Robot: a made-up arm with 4 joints.
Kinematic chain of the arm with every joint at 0, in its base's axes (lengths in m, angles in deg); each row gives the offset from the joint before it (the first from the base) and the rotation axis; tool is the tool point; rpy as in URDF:
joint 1: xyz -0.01 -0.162 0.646 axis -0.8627 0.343 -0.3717
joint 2: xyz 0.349 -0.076 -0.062 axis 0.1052 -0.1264 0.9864
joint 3: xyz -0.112 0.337 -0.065 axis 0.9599 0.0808 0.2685
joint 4: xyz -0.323 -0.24 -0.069 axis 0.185 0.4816 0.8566
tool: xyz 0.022 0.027 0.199 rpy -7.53 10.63 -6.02
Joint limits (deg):
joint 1: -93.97..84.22
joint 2: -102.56..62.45
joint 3: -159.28..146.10
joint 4: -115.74..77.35
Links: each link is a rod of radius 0.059 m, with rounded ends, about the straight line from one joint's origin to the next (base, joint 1, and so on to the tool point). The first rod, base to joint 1, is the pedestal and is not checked.
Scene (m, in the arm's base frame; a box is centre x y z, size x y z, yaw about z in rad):
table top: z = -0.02
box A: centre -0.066 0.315 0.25 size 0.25 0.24 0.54 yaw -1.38
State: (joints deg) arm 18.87 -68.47 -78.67 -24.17
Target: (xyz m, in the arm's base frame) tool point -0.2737 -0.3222 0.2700
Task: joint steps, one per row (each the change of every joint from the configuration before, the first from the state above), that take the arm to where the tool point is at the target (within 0.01 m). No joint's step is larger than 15 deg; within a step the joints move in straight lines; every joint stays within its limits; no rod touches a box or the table.
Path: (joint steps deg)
1: -12.34 9.14 1.66 2.92
2: -12.34 9.14 1.66 2.92
3: -12.35 9.15 1.66 2.92
4: -12.34 9.14 1.65 2.92
5: -12.34 9.14 1.66 2.92
6: 7.07 14.20 -12.93 -14.37
7: 7.07 14.20 -12.94 -14.36
8: 7.08 14.21 -12.93 -14.36
9: 7.07 14.20 -12.94 -14.36
10: 7.07 14.20 -12.93 -14.37
11: 7.07 14.20 -12.94 -14.36

